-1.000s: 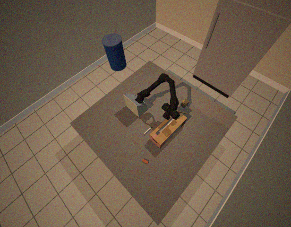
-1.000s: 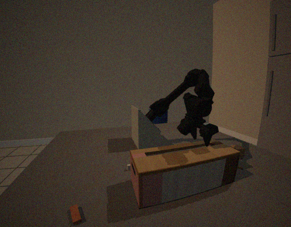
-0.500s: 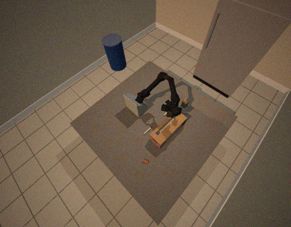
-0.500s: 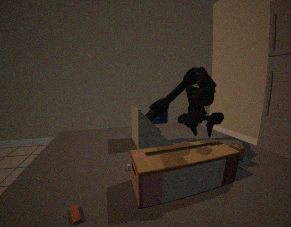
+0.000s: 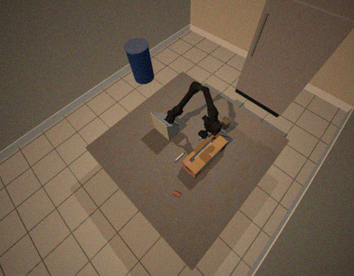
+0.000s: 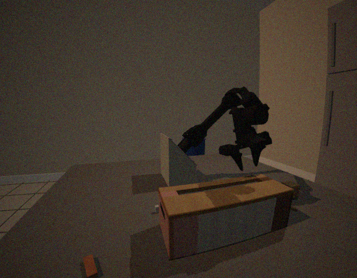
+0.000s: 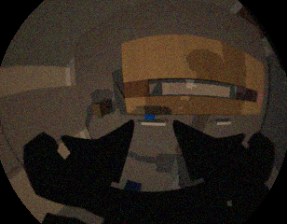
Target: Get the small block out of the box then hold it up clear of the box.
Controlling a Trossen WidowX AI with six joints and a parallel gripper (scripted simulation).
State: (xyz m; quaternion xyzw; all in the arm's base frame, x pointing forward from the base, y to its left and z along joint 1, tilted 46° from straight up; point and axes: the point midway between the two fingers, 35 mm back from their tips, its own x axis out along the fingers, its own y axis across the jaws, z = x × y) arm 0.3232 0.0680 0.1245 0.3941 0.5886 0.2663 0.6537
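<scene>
The blue block lies 30 mm behind my gripper tip, 30 mm to the left of it and 140 mm below it. Round my gripper tip: tan cube: 10 mm ahead, 250 mm to the left, 130 mm below.
</scene>
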